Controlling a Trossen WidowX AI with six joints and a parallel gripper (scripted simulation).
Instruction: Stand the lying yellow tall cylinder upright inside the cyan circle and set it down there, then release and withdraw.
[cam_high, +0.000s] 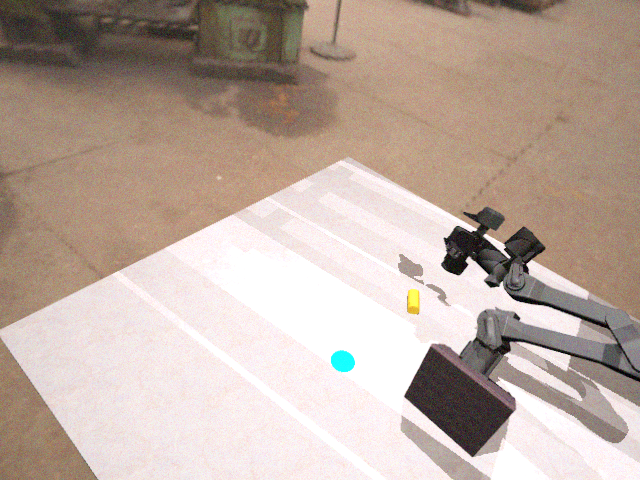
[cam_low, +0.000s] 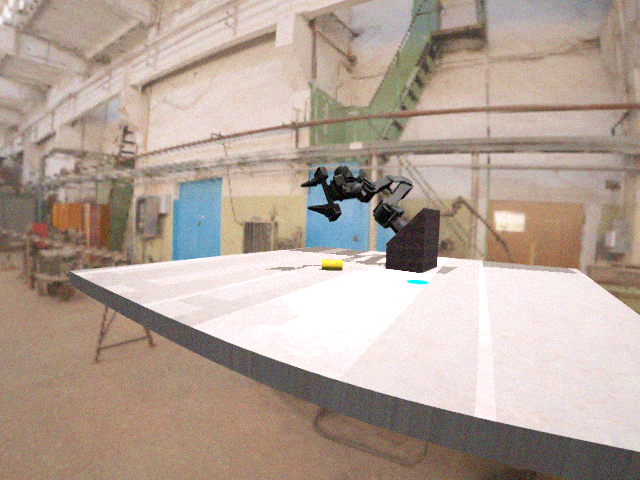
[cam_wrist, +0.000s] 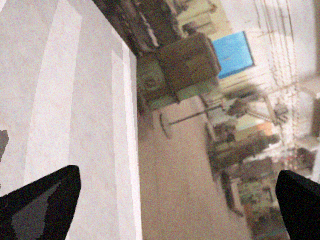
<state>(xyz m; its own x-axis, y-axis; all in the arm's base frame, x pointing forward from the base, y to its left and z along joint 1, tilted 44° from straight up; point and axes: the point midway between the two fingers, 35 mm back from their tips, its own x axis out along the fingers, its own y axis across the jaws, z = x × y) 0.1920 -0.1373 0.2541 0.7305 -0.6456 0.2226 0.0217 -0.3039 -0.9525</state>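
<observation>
Right now my gripper tip is 220 mm above the yellow cylinder and 110 mm to the right of it. Round my gripper tip: cyan circle: 390 mm to the left, 230 mm below, 50 mm ahead.
</observation>
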